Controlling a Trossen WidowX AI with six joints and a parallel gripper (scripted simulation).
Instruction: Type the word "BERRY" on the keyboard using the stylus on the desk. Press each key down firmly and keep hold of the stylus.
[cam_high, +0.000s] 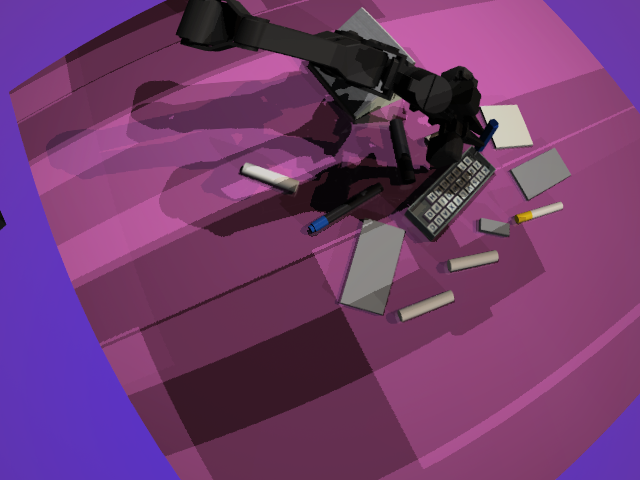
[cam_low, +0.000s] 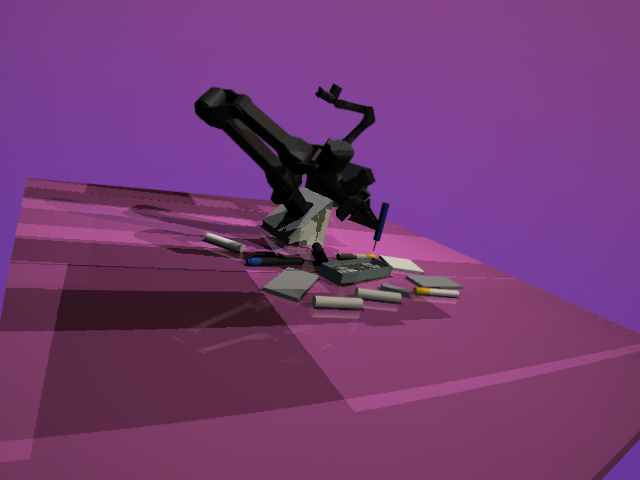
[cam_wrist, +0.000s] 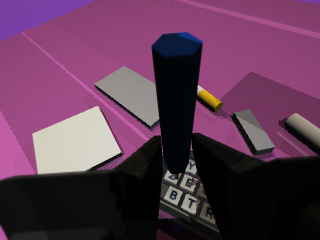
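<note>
The small grey block lies 120 mm ahead of my gripper tip, 100 mm below it and 40 mm to the right of it. The rest, counted from my gripper tip: blue stylus (20 mm below); white pad (150 mm to the left, 110 mm below, 10 mm behind); blue-tipped black marker (260 mm to the right, 100 mm below, 70 mm behind).
</note>
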